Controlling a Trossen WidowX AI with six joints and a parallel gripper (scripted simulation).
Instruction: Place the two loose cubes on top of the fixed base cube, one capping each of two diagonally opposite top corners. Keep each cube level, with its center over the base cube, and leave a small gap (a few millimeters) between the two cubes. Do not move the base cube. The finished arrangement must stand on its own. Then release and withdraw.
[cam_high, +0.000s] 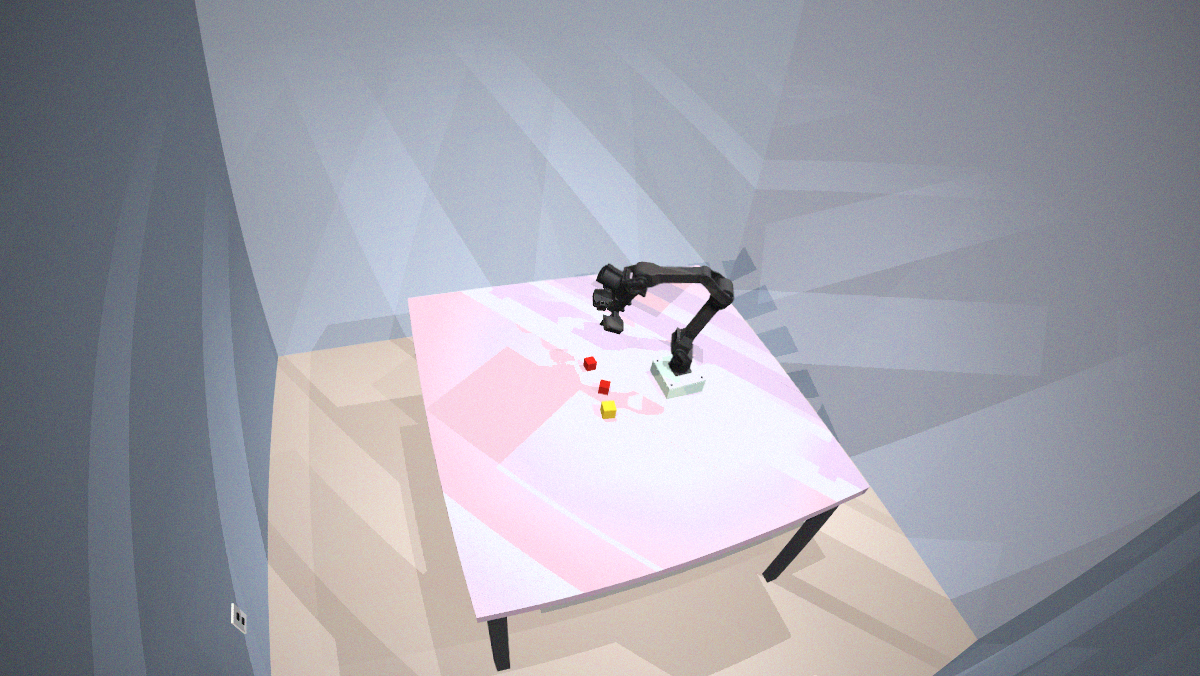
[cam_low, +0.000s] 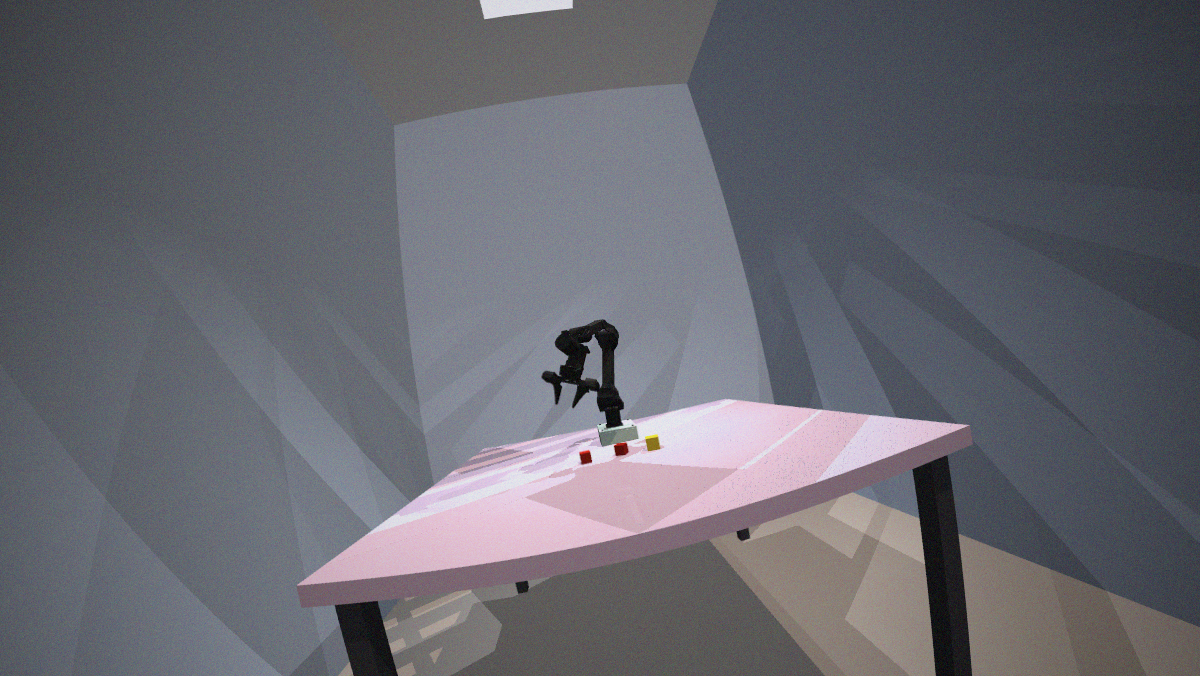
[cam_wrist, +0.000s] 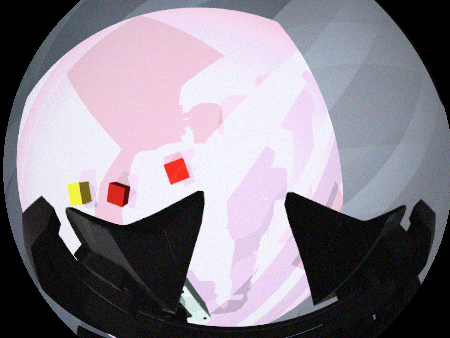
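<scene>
Right now the yellow cube is 250 mm to the left of my gripper tip, 160 mm below it and 40 mm ahead of it.
</scene>
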